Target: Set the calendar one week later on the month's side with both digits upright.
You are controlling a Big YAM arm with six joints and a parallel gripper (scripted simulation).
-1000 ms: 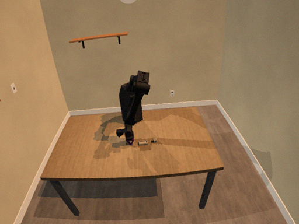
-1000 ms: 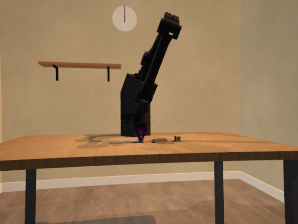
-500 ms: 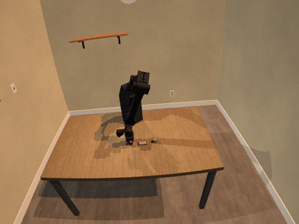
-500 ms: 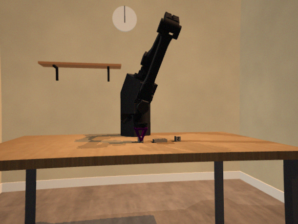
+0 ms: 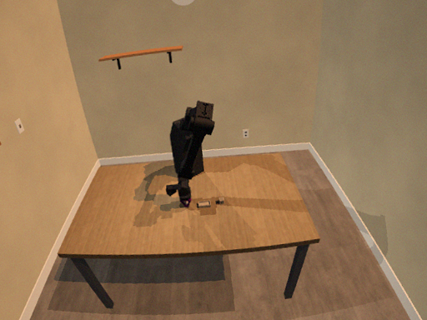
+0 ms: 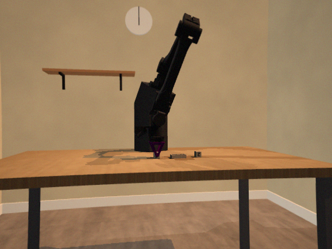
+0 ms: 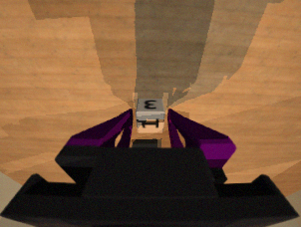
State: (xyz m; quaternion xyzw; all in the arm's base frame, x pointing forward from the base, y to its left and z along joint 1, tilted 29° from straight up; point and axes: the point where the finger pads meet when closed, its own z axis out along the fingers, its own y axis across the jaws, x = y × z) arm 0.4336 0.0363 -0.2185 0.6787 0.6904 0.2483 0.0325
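Right now my hand is 110 mm to the right of the tray and 10 mm above it.
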